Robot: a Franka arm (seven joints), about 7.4 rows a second.
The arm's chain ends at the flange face. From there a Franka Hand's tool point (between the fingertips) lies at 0.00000 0.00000 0.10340 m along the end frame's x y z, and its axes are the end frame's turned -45 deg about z.
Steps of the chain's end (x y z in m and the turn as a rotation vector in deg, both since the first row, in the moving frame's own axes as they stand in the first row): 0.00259, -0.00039, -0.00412, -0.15, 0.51, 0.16; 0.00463, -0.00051, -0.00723, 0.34, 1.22, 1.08; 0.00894, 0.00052, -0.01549, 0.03, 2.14, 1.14; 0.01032, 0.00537, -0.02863, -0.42, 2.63, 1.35; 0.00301, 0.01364, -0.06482, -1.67, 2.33, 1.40; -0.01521, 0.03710, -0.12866, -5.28, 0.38, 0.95
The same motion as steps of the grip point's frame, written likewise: 0.00257, 0.00240, -0.00412, -0.47, 0.25, 0.16; 0.00561, 0.00405, -0.00726, -0.62, 1.10, 1.08; 0.00870, 0.00941, -0.01556, -1.49, 1.53, 1.14; 0.00627, 0.01502, -0.02874, -2.16, 1.56, 1.35; -0.00674, 0.01689, -0.06495, -2.83, 0.47, 1.40; -0.04329, 0.02264, -0.12910, -4.00, -3.46, 0.95
